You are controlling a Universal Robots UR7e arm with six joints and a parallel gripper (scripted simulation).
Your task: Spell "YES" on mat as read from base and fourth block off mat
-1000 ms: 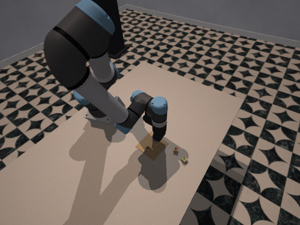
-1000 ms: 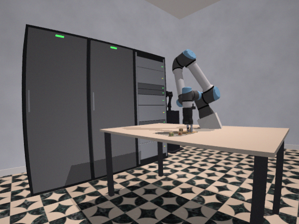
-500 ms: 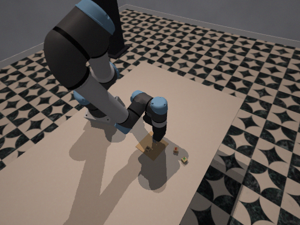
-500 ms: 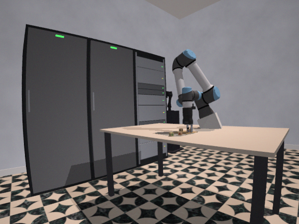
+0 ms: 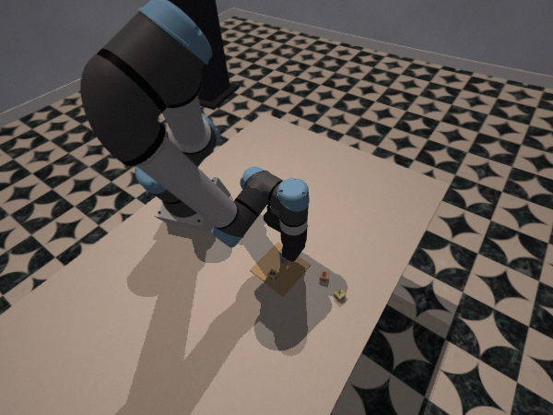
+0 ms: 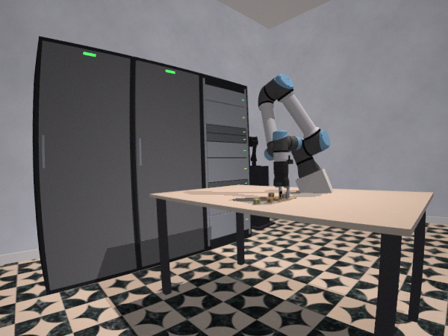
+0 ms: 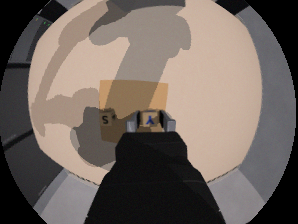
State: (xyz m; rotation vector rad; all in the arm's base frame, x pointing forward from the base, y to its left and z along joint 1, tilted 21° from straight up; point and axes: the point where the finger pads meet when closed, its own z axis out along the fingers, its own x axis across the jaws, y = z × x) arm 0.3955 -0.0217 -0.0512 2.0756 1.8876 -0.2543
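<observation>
My gripper is now 4 cm to the left of the mat and 2 cm above it. Round my hand: S block: 8 cm to the right, 1 cm below, 1 cm behind.
</observation>
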